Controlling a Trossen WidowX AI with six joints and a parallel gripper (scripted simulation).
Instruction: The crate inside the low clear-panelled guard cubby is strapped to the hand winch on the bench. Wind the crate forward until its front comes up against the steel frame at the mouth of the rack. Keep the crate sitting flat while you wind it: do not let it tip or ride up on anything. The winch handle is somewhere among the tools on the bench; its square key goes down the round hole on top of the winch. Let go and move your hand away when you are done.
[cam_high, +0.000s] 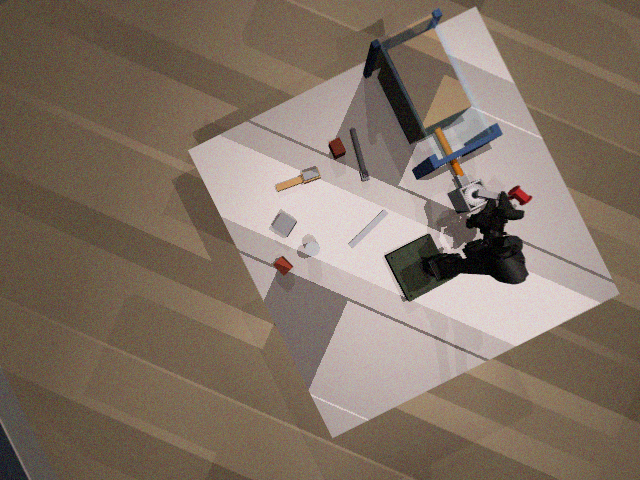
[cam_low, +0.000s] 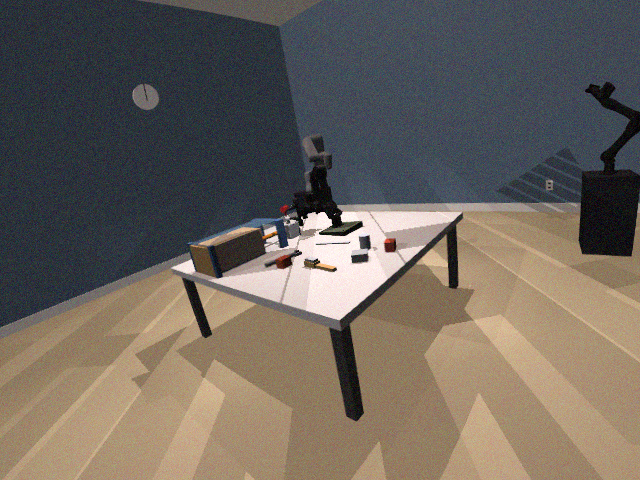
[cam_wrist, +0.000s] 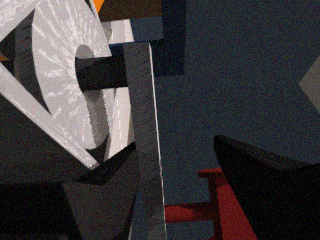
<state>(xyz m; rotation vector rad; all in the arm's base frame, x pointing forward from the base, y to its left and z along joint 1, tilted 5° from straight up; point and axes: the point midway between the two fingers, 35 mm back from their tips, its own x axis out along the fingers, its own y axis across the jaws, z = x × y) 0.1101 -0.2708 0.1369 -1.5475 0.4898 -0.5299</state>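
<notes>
My gripper tip is now 1 cm to the left of the winch handle, 1 cm past it and 1 cm above it. The rest, counted from my gripper tip: blue frame 19 cm ahead, 3 cm to the left, 3 cm below; red knob 4 cm to the right, 4 cm behind, 2 cm above; grey winch 10 cm below, 3 cm to the left, 1 cm ahead.
</notes>
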